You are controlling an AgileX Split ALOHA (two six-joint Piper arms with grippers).
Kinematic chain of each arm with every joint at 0, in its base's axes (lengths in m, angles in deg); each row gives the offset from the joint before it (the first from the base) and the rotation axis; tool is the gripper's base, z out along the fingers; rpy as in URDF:
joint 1: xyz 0 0 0.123 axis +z
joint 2: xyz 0 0 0 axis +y
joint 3: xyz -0.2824 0 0.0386 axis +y
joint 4: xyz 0.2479 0 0.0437 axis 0.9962 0 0.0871
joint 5: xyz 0 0 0 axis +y
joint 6: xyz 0.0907 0 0.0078 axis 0.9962 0 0.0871
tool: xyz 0 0 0 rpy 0 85 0
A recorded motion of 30 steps. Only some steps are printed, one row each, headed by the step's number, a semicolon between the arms.
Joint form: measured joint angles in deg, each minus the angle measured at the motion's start. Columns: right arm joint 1, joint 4, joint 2, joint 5, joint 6, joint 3; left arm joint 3, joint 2, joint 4, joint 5, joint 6, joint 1.
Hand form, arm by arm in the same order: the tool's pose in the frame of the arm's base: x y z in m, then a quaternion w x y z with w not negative. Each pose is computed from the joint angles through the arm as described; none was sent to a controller.
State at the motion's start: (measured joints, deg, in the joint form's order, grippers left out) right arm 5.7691 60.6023 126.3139 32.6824 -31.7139 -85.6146; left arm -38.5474 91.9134 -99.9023 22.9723 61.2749 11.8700
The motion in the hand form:
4: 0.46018 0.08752 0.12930 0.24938 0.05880 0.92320 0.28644; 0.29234 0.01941 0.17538 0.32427 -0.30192 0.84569 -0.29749
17: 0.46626 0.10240 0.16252 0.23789 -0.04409 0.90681 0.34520; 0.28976 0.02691 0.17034 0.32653 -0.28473 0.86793 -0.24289
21: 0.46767 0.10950 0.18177 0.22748 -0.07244 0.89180 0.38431; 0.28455 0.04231 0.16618 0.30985 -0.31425 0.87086 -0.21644
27: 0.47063 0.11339 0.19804 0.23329 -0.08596 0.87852 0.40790; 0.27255 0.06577 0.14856 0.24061 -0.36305 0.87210 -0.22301
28: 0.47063 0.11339 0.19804 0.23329 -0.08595 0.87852 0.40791; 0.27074 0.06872 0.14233 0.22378 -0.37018 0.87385 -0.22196
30: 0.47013 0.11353 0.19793 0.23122 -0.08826 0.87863 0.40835; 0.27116 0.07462 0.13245 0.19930 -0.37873 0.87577 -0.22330
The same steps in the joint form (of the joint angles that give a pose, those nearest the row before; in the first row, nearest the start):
4: 0.00 -0.32 1.01 -1.68 -2.45 -0.59; 0.00 0.00 0.05 4.24 0.63 0.00
17: 0.00 -0.16 1.06 11.24 -7.58 -7.76; 0.05 -0.06 4.80 -0.63 1.02 0.26
21: 0.00 1.26 1.06 17.73 -7.73 -11.43; 0.05 -0.06 13.40 -2.50 -7.44 2.95
27: 0.00 2.90 1.00 20.75 -7.83 -14.28; 0.05 2.69 27.63 2.56 -21.46 9.38
28: 0.00 2.90 1.00 20.75 -7.83 -14.28; 0.05 3.83 29.72 3.16 -23.30 10.16
30: 0.00 2.77 1.00 21.07 -7.87 -14.28; -0.74 6.32 32.29 4.45 -25.25 11.46

